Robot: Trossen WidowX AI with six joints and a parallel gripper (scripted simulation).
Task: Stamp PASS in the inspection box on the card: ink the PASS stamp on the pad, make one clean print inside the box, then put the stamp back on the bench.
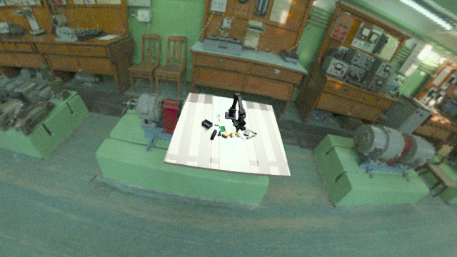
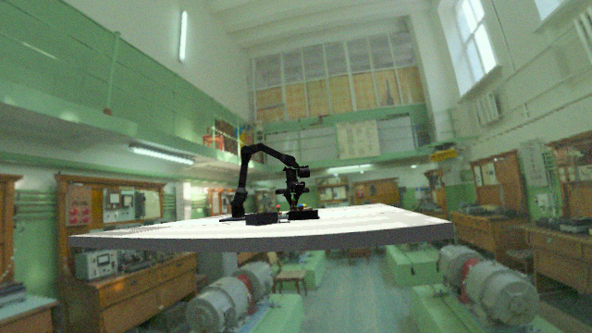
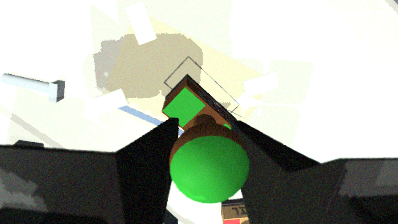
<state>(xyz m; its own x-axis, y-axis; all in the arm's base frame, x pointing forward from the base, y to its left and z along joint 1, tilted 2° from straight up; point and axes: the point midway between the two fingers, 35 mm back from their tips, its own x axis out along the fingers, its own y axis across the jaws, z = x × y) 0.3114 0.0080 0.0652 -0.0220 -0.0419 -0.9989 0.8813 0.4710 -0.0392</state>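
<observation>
Right now my gripper tip is 5 cm above the cream card and 1 cm short of it. Also, from my gripper tip: green stamp (right at my gripper tip); then red stamp (9 cm behind, 7 cm to the left, 3 cm below); then tan block (15 cm to the right, 6 cm ahead, 3 cm below).
</observation>
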